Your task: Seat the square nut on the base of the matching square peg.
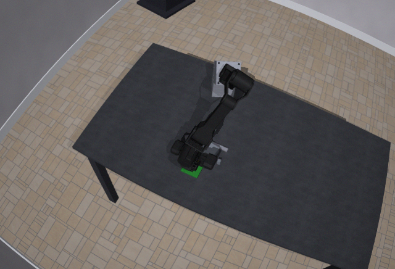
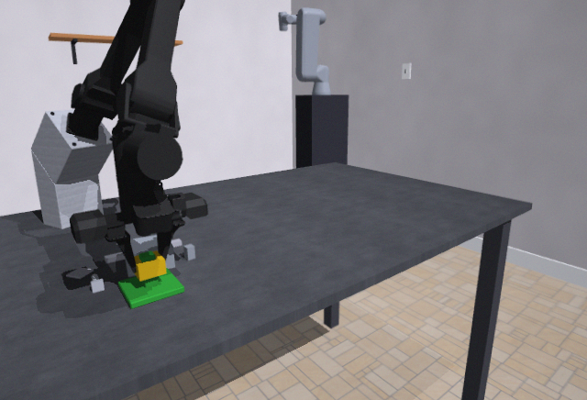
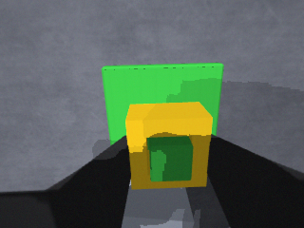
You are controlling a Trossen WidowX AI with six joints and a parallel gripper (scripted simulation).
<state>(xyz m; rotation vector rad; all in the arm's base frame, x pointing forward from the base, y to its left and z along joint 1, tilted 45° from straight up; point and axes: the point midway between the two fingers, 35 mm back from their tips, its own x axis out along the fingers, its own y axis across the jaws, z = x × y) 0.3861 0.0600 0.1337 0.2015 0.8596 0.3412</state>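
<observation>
Right now my hand is 10 cm past the grey square nut and 5 cm above it. Also, from my hand: flat tile (11 cm to the right, 10 cm behind, 7 cm below).
</observation>
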